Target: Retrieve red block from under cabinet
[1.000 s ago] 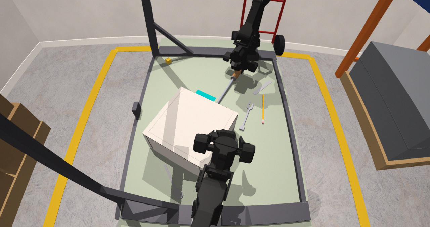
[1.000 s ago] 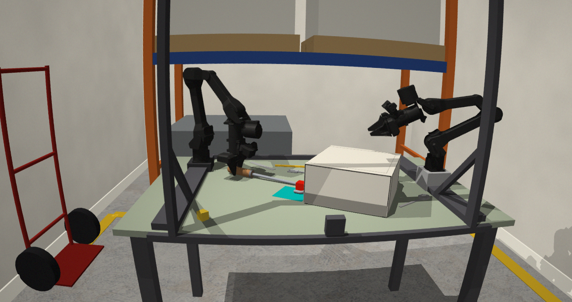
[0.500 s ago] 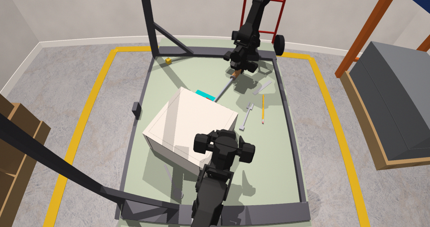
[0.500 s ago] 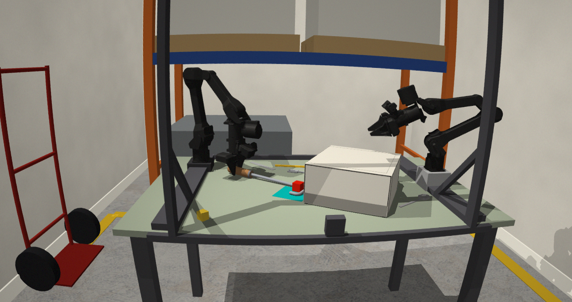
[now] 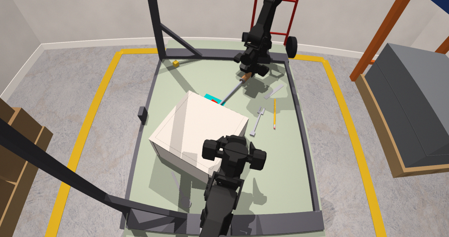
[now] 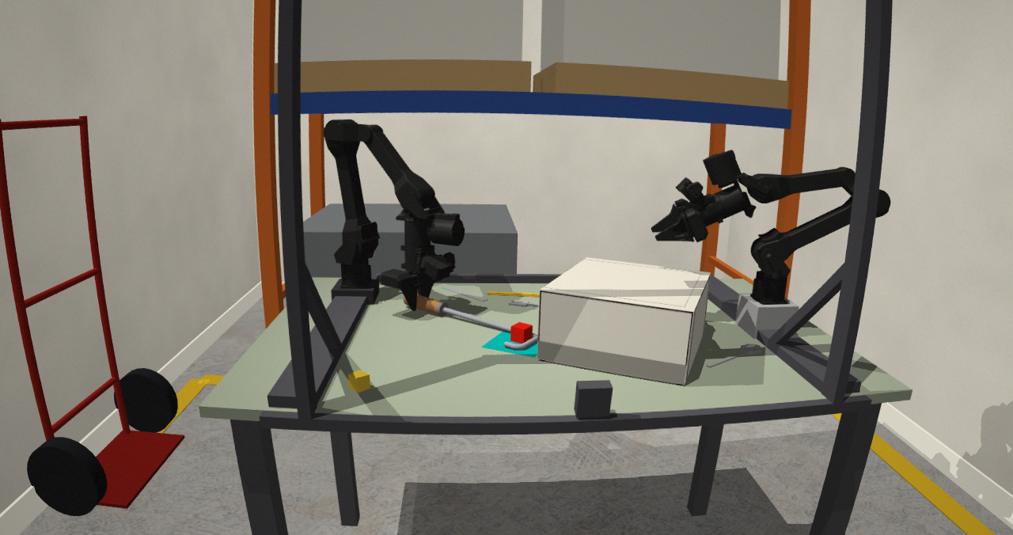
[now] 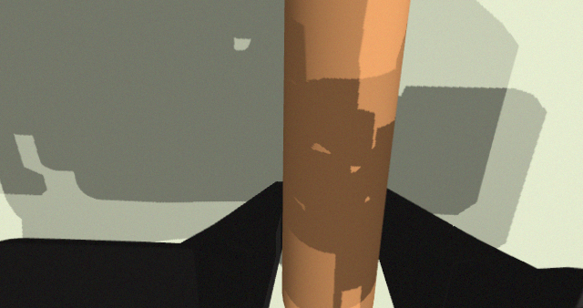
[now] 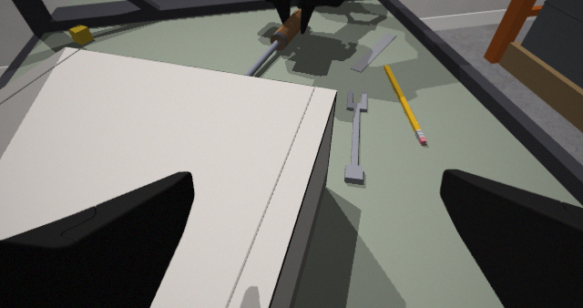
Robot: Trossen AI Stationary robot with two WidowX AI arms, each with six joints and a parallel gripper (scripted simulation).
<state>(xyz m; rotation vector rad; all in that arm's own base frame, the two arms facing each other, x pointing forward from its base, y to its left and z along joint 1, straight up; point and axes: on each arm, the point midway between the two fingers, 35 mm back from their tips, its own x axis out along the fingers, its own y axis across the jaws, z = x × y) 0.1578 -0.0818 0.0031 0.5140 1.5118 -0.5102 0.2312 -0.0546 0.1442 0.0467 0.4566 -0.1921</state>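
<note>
Right now the long grey rod tool is 120 mm to the right of my left hand, 90 mm behind it and 20 mm below it. Round my left hand: pencil 210 mm to the right, 170 mm ahead, 30 mm below; then red block 260 mm to the right, 130 mm behind, 20 mm below; then ruler 150 mm ahead, 70 mm to the right, 40 mm below.
</note>
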